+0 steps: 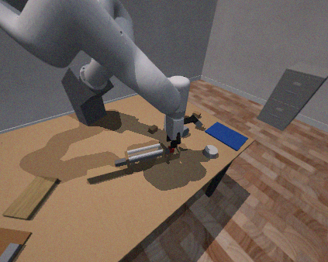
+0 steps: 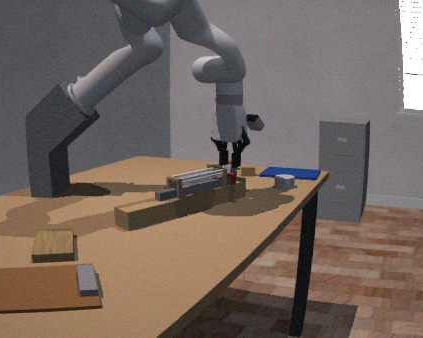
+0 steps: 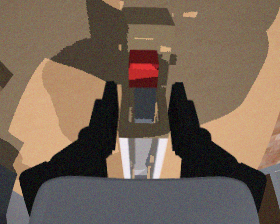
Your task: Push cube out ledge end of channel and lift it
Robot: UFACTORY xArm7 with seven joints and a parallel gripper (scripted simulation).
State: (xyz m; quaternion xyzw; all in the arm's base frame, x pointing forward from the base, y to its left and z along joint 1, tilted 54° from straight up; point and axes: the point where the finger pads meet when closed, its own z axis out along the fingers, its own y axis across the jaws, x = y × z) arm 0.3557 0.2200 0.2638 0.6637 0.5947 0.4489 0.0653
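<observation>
My gripper is now 60 mm above the red cube. The rest, counted from my hand: long wooden base 130 mm to the right, 60 mm below, 20 mm ahead; grey block 150 mm behind, 120 mm to the left, 80 mm below; grey bar 200 mm to the right, 60 mm below, 30 mm ahead.
</observation>
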